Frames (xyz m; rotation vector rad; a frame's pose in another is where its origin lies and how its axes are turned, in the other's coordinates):
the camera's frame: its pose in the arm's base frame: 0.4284 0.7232 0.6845 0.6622 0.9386 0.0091
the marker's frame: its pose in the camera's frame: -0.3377 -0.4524 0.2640 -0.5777 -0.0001 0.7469
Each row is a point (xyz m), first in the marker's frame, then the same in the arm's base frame.
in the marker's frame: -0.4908 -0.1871 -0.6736
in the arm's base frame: -0.2556 -0.3174 0.3282
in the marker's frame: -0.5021 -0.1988 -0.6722
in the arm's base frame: -0.2530 -0.3334 0.3258
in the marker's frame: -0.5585 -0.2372 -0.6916
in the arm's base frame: -0.2692 -0.3993 0.3052
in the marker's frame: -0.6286 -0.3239 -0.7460
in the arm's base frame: -0.2854 -0.4996 0.2340
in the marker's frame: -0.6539 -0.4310 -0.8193
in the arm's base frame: -0.2804 -0.5719 0.1234
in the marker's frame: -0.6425 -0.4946 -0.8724
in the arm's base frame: -0.2711 -0.5919 0.0427
